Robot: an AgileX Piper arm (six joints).
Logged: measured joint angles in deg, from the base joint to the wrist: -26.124, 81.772, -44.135, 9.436, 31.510, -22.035; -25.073, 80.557, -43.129, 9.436, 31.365, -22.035; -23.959, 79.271, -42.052, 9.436, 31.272, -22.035; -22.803, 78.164, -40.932, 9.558, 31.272, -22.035; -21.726, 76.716, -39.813, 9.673, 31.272, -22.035; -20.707, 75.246, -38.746, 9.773, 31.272, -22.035; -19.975, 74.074, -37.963, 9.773, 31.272, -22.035; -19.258, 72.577, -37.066, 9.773, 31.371, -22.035; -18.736, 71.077, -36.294, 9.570, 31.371, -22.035; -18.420, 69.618, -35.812, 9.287, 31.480, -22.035; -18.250, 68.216, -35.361, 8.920, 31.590, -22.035; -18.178, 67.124, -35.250, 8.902, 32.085, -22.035; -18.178, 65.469, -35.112, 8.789, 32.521, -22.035; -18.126, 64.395, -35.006, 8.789, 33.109, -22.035; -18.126, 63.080, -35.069, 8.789, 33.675, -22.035; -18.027, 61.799, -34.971, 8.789, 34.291, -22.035
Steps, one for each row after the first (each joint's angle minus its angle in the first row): 1.051, -1.215, 1.006, 0.000, -0.145, 0.000; 2.165, -2.501, 2.083, 0.000, -0.238, 0.000; 3.321, -3.608, 3.203, 0.122, -0.238, 0.000; 4.398, -5.056, 4.322, 0.237, -0.238, 0.000; 5.417, -6.526, 5.389, 0.337, -0.238, 0.000; 6.149, -7.698, 6.172, 0.337, -0.238, 0.000; 6.866, -9.195, 7.069, 0.337, -0.139, 0.000; 7.388, -10.695, 7.841, 0.134, -0.139, 0.000; 7.704, -12.154, 8.323, -0.149, -0.030, 0.000; 7.874, -13.556, 8.774, -0.516, 0.080, 0.000; 7.946, -14.648, 8.885, -0.534, 0.575, 0.000; 7.946, -16.303, 9.023, -0.647, 1.011, 0.000; 7.998, -17.377, 9.129, -0.647, 1.599, 0.000; 7.998, -18.692, 9.066, -0.647, 2.165, 0.000; 8.097, -19.973, 9.164, -0.647, 2.781, 0.000
